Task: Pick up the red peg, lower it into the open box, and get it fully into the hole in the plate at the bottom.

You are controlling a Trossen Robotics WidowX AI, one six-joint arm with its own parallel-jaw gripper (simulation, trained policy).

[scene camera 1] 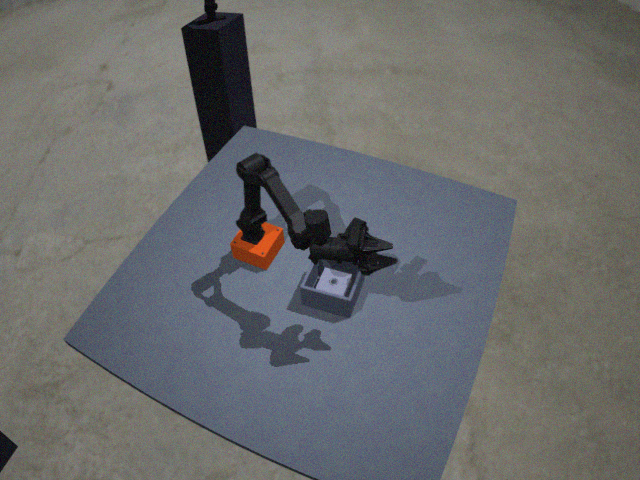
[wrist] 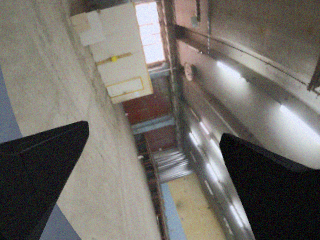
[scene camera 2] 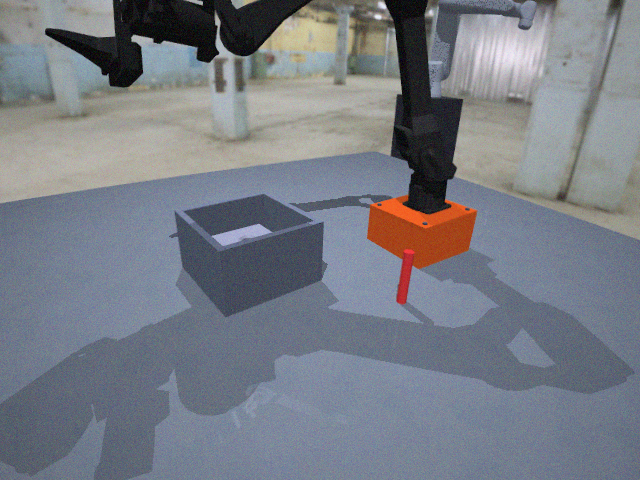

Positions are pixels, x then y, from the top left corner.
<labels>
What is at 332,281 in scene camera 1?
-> A pale plate.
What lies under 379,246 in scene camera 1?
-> My gripper.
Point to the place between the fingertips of my gripper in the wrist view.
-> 156,134
</labels>
